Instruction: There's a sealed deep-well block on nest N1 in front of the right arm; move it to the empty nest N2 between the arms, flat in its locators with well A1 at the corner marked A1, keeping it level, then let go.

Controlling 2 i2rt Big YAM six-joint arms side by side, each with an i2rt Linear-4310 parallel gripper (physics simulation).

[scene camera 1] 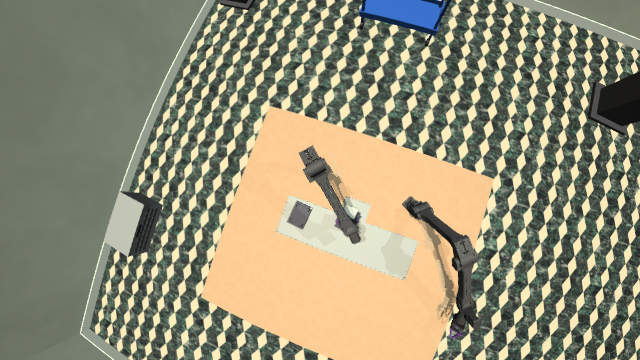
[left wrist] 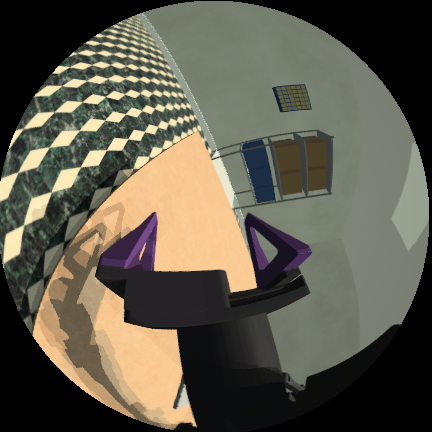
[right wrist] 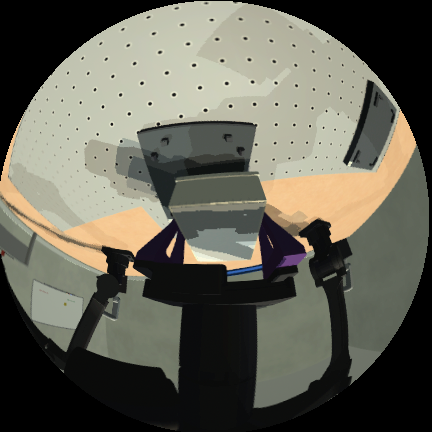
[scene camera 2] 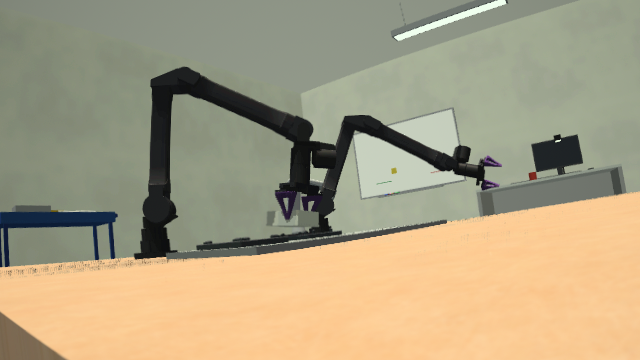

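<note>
The pale grey deep-well block is held up between the purple fingers of my right gripper. It looks roughly level, with a gap below it. The dark nest N2 lies beneath and beyond it in the right wrist view; the block hides its near part. Nest N1 bears no block, and its raised locators show. The labels and the block's A1 corner cannot be read. My left gripper is open and empty, far from the block.
Both nests are on the pale perforated board, which lies on the orange-toned table. My right arm crosses over the board in scene camera 1. A blue cart stands beyond the table.
</note>
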